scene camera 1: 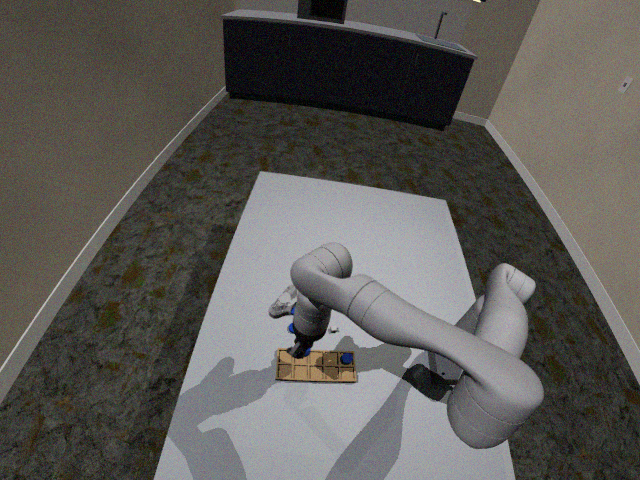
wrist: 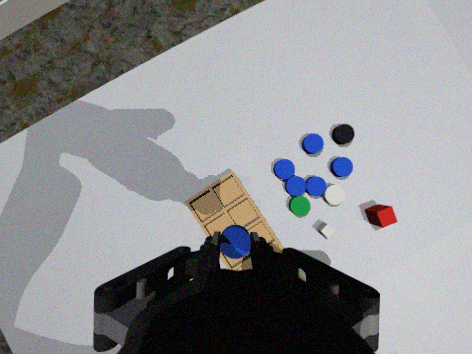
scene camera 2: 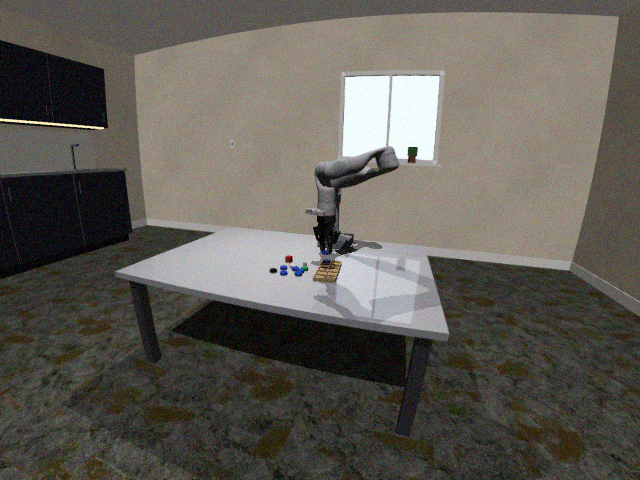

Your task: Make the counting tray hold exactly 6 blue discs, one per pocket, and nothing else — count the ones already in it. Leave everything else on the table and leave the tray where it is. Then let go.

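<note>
The wooden counting tray [scene camera 1: 301, 373] [scene camera 2: 324, 279] [wrist: 232, 187] has two rows of pockets. One blue disc [scene camera 1: 346, 358] sits in its back right corner pocket in scene camera 1. My gripper [scene camera 1: 299, 353] [scene camera 2: 325, 251] [wrist: 235, 240] is shut on another blue disc [scene camera 1: 307, 351] [wrist: 235, 246] and holds it above the tray. Several loose blue discs [wrist: 313, 143] [wrist: 284, 169] [wrist: 342, 167] [wrist: 296, 186] [wrist: 316, 186] [scene camera 2: 283, 267] lie on the table beside the tray. The gripper hides part of the tray in the wrist view.
Near the loose blue discs lie a black disc [wrist: 343, 134] [scene camera 2: 272, 270], a white disc [wrist: 334, 194] and a green disc [wrist: 300, 205] [scene camera 2: 304, 268]. A red block [wrist: 381, 215] [scene camera 2: 288, 258] and a small pale cube [wrist: 326, 230] [scene camera 1: 333, 330] are farther to the side.
</note>
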